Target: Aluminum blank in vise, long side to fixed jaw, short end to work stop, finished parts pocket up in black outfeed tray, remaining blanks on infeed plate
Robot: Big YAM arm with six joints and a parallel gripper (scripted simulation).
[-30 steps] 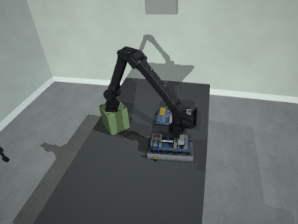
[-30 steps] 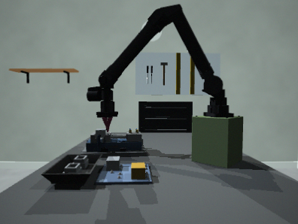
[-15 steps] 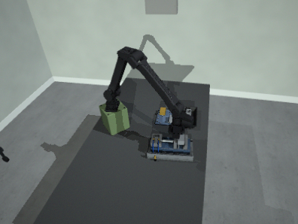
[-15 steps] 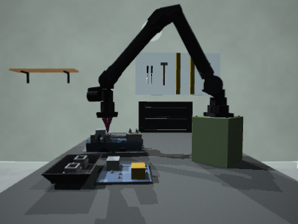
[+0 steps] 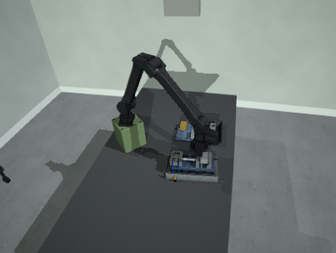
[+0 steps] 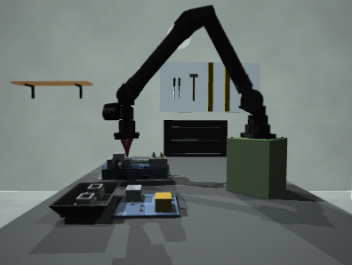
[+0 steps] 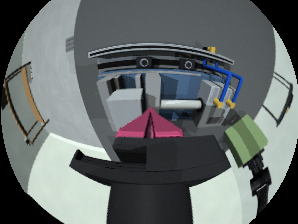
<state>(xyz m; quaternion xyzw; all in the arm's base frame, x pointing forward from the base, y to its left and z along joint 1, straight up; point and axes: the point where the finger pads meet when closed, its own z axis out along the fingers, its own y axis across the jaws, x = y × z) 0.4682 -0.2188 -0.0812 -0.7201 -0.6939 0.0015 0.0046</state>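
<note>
The gray aluminum blank is 3 cm ahead of my hand and 1 cm below it. Also, from my hand: vise: 7 cm below, 3 cm behind; then yellow brass blank: 39 cm to the left, 11 cm behind, 8 cm below.
</note>
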